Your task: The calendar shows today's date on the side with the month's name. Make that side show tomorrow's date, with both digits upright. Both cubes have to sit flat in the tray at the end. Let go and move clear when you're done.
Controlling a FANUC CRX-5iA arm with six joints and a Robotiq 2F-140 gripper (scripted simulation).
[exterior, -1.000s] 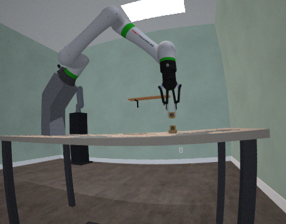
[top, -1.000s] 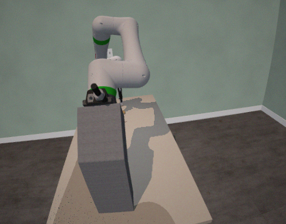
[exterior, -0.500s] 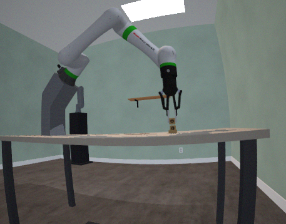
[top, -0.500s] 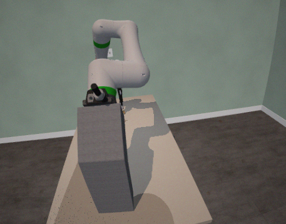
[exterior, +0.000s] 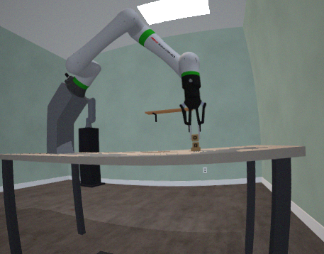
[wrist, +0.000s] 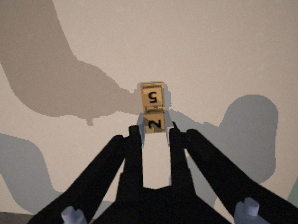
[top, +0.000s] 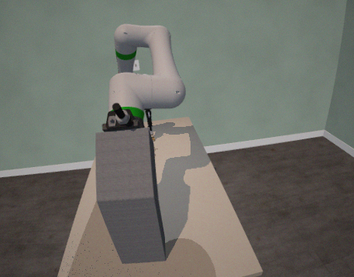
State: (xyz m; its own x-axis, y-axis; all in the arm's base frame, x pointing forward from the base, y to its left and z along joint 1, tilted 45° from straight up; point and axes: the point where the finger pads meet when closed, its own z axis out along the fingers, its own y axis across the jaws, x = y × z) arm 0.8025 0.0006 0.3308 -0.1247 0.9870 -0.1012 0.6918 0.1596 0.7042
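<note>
The wooden tray lies 8 cm below my hand and 2 cm to the left of it.
</note>
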